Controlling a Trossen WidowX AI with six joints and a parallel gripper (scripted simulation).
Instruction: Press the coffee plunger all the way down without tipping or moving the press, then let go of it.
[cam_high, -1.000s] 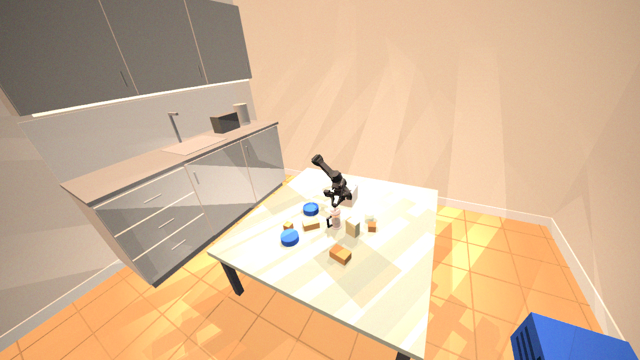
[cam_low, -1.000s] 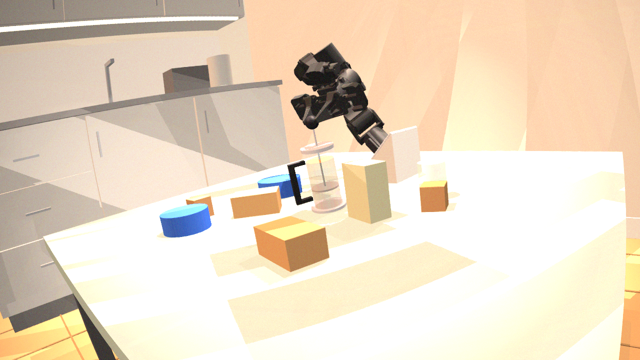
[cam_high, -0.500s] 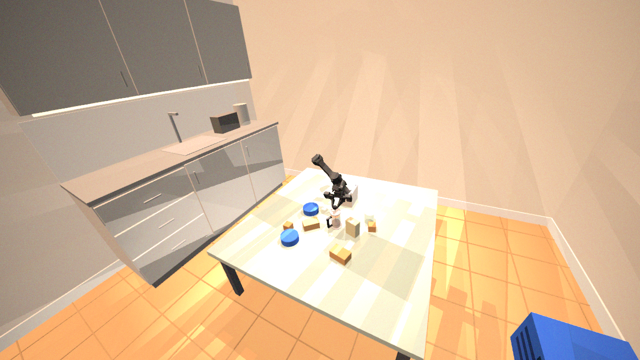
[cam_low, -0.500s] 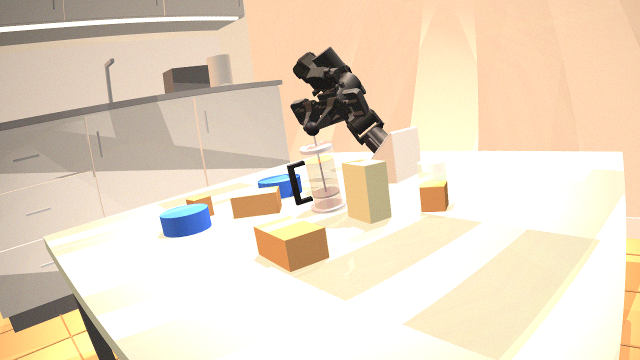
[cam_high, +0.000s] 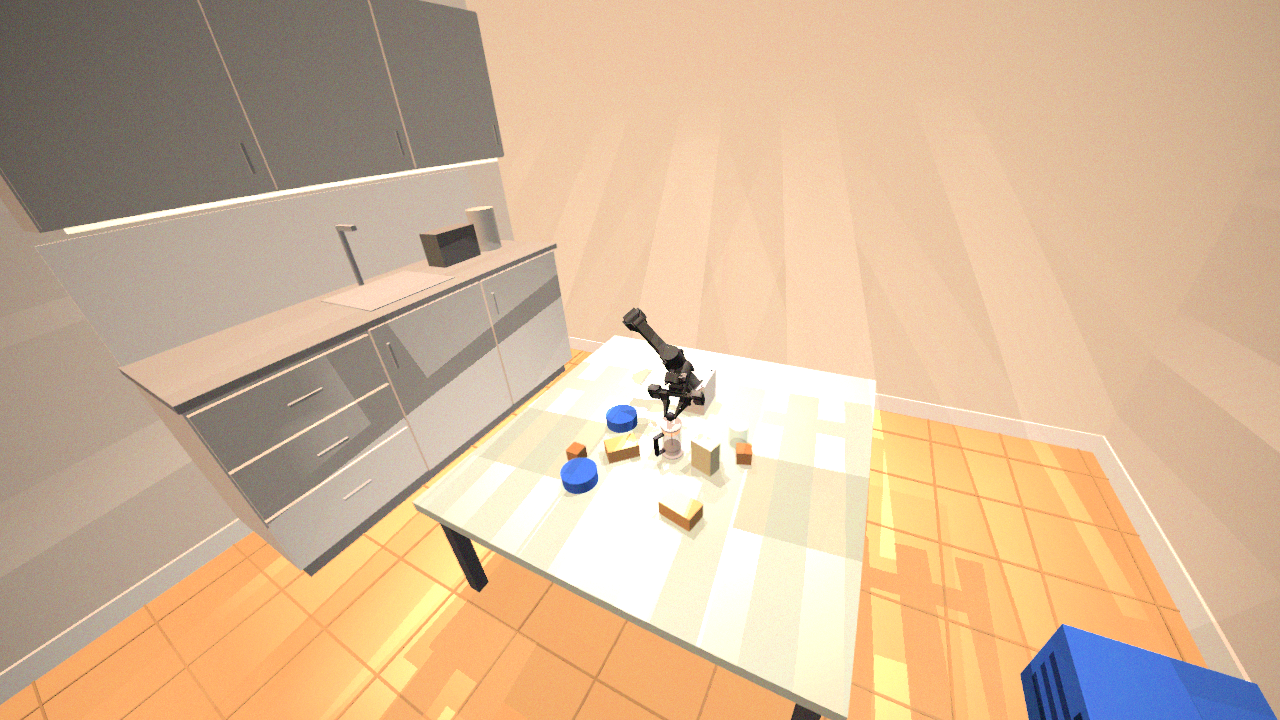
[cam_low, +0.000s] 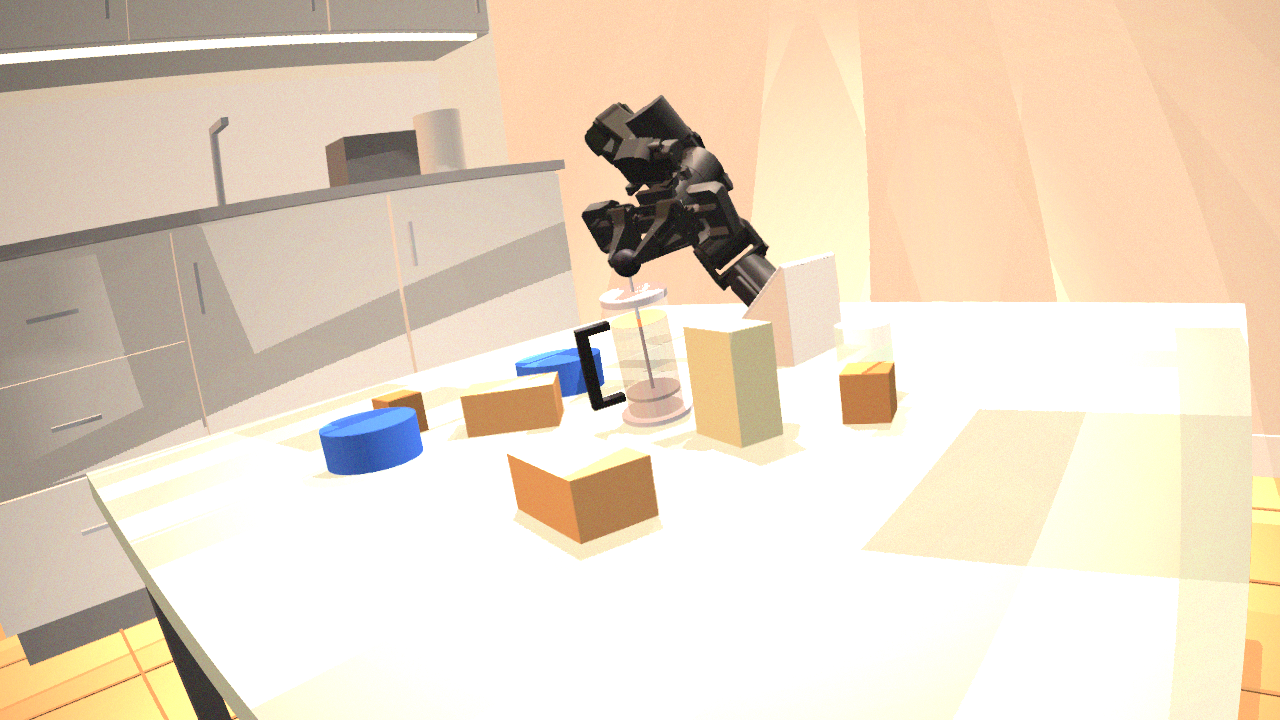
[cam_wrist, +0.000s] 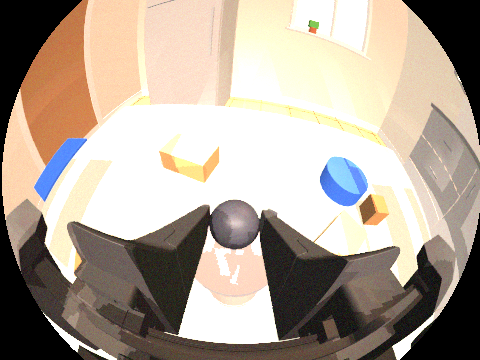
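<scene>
My gripper tip is now 9 cm above the glass coffee press and 1 cm to the left of it. Also, from my gripper tip: cream block: 12 cm to the left, 12 cm below, 2 cm behind.
</scene>
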